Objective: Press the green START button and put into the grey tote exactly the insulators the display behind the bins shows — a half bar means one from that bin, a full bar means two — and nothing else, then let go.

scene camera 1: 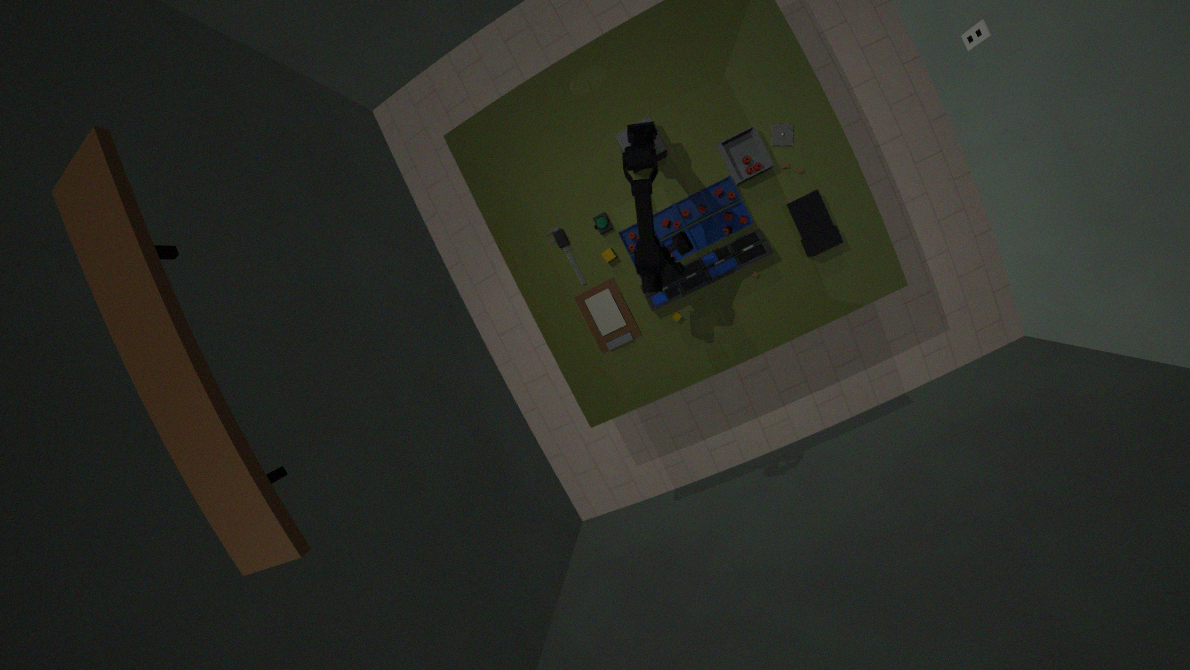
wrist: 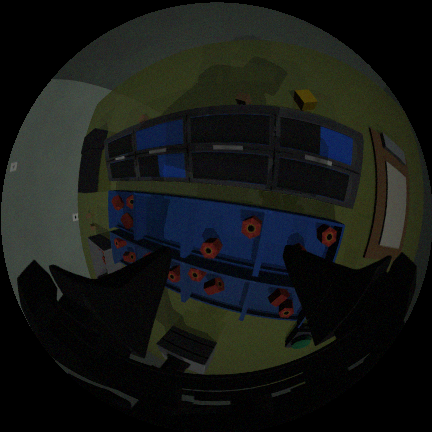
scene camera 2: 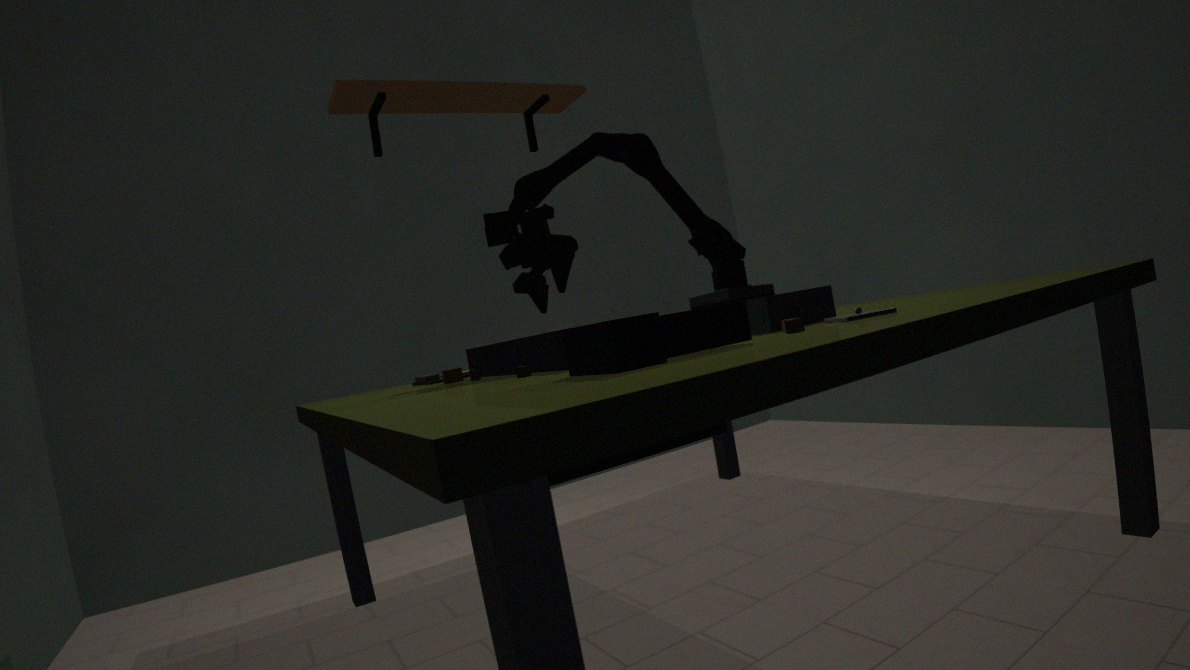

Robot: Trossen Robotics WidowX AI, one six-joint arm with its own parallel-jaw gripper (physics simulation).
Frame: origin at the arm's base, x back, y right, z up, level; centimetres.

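Seen in the pictures: gripper, fingertip midpoint: (scene camera 1: 672, 255) (wrist: 229, 253) (scene camera 2: 552, 303); arm's base at its link origin: (wrist: 178, 360) (scene camera 2: 732, 290).
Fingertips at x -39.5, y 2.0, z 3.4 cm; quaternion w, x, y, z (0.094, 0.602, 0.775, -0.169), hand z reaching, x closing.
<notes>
Offsets run from my fingertips to a thing's top centre. "spot": to the spot under its first point.
My gripper (scene camera 2: 552, 301) (wrist: 229, 253) is open and empty, above the blue bins {spot: dz -11.2, dx +3.3, dy -11.5 cm} (wrist: 175, 217). Red insulators lie in several bins; one insulator {dz -8.7, dx +5.1, dy -3.9 cm} (wrist: 211, 247) and another insulator {dz -8.7, dx +0.1, dy +0.4 cm} (wrist: 251, 227) are between the fingers' outlines, below them. The display (scene camera 1: 707, 270) (wrist: 274, 167) has one full blue bar {dz -5.4, dx -9.2, dy -15.8 cm} (wrist: 160, 134), a half bar {dz -7.1, dx -4.7, dy -15.1 cm} (wrist: 172, 166) under it and a half bar {dz -5.4, dx -12.9, dy +5.4 cm} (wrist: 337, 145) in the far row at the right; other panels look dark. The grey tote {dz -6.3, dx +25.7, dy -34.0 cm} (scene camera 1: 730, 166) holds three insulators in scene camera 1. The green START button {dz -7.7, dx +18.5, dy +19.8 cm} (scene camera 1: 602, 223) (wrist: 301, 342) is near the bins' end.
A black box {dz -6.1, dx -2.8, dy -50.5 cm} (scene camera 1: 814, 223) (wrist: 90, 167) stands beyond the tote side. A wooden board with a white sheet {dz -9.9, dx -14.1, dy +28.1 cm} (scene camera 1: 605, 312) (wrist: 394, 205), a long-handled tool {spot: dz -9.8, dx +18.1, dy +36.2 cm} (scene camera 1: 560, 238), yellow blocks and a small square plate {dz -10.2, dx +29.7, dy -49.1 cm} (scene camera 1: 781, 134) lie around the bins. A shelf (scene camera 2: 458, 97) is on the wall.
</notes>
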